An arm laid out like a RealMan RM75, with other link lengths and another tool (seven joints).
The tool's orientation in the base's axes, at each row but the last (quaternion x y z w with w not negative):
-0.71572 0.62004 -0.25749 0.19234
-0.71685 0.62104 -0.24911 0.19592
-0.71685 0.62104 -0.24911 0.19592
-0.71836 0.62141 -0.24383 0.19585
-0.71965 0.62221 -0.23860 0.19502
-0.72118 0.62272 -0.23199 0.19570
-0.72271 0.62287 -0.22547 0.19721
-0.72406 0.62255 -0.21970 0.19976
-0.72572 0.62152 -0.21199 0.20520
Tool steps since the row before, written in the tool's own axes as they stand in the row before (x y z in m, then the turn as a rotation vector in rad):
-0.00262 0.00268 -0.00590 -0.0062 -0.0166 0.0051
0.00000 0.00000 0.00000 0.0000 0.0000 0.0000
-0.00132 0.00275 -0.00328 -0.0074 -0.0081 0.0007
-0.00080 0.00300 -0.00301 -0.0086 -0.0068 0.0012
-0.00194 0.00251 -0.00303 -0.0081 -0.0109 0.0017
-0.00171 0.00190 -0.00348 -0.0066 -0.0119 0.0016
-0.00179 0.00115 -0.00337 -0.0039 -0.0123 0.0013
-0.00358 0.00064 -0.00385 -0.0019 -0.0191 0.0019
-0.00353 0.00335 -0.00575 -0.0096 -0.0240 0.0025
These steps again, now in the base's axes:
-0.00595 0.00242 0.00275 0.0156 0.0085 0.0050
0.00000 0.00000 0.00000 0.0000 0.0000 0.0000
-0.00429 0.00098 0.00085 0.0061 0.0085 0.0034
-0.00427 0.00040 0.00058 0.0052 0.0095 0.0021
-0.00401 0.00159 0.00081 0.0088 0.0096 0.0041
-0.00375 0.00143 0.00160 0.0098 0.0083 0.0049
-0.00308 0.00159 0.00197 0.0102 0.0057 0.0056
-0.00316 0.00339 0.00256 0.0164 0.0047 0.0091
-0.00645 0.00281 0.00268 0.0196 0.0130 0.0109

